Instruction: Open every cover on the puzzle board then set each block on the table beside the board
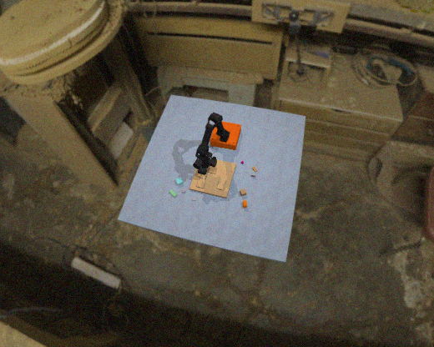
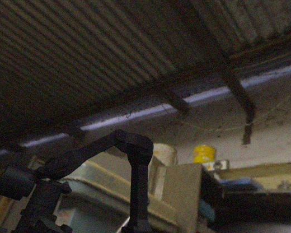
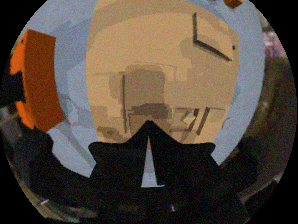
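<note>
Now: gripper tip 80 mm to the right of the tan puzzle board, 20 mm short of it and 20 mm above it. Also, from my gripper tip: magenta piece (240 mm to the left, 170 mm behind, 20 mm below); then green block (290 mm ahead, 150 mm to the right, 30 mm below); then cyan block (180 mm ahead, 150 mm to the right, 20 mm below).
</note>
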